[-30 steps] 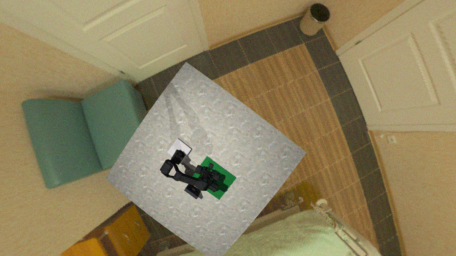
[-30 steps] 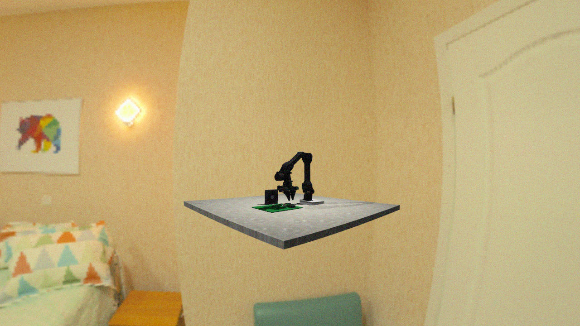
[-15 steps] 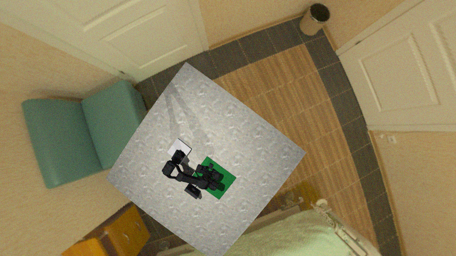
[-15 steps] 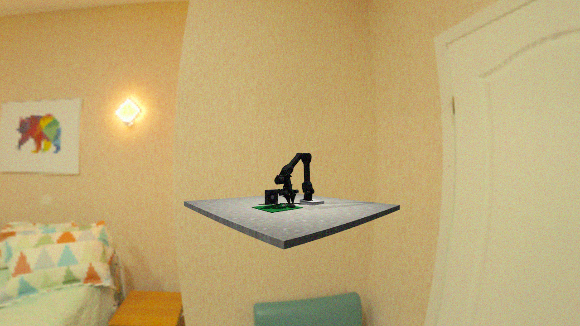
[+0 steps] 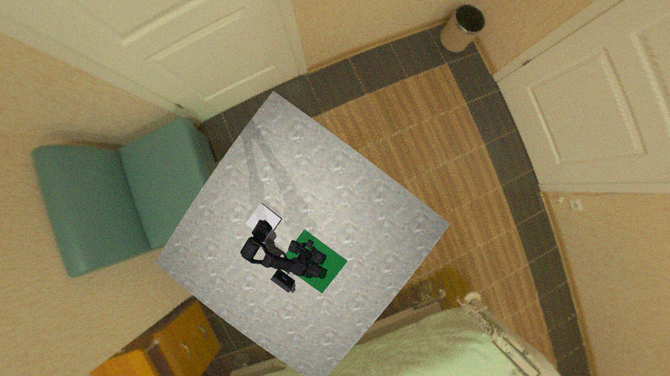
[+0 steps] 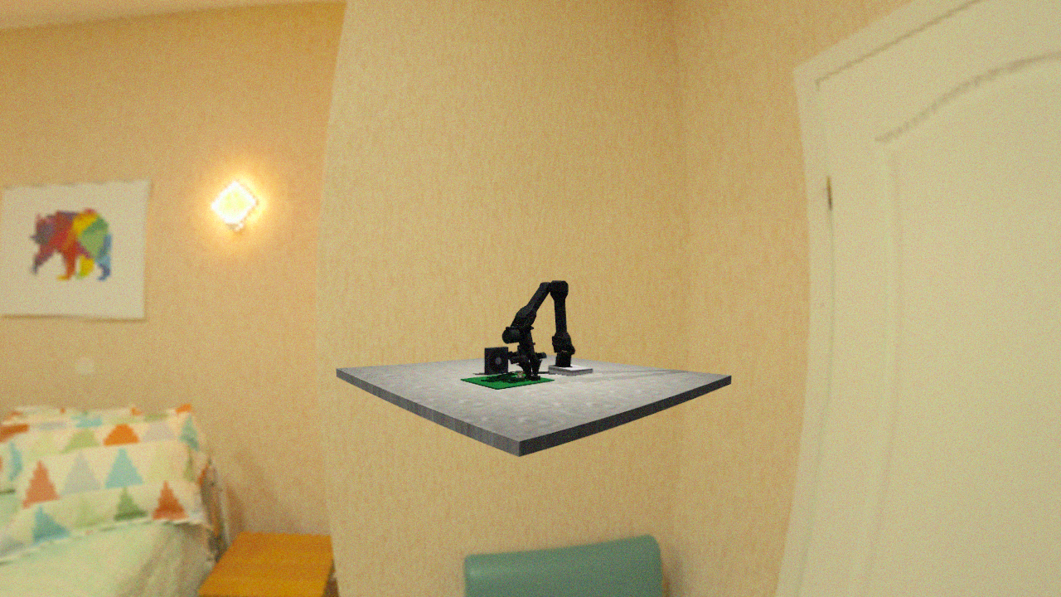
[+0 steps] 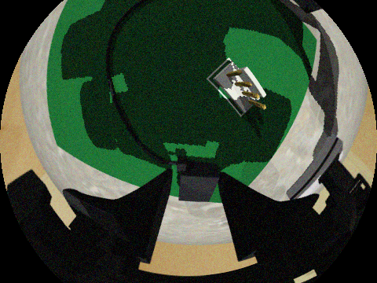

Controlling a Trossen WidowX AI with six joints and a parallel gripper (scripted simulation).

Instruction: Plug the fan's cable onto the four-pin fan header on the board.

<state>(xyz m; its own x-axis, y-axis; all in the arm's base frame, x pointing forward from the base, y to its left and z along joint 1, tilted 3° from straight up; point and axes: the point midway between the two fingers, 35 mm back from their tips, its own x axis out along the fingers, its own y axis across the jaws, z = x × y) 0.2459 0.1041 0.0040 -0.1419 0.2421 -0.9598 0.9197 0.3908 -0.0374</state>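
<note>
My gripper tip is now 1 cm short of the fan header, 8 cm to the left of it and 1 cm above it. From my gripper tip the other things lie so: black fan: 4 cm ahead, 23 cm to the right, 5 cm above; then green board: 9 cm ahead, 5 cm to the right, 2 cm below; then dark plug: 1 cm to the left.
</note>
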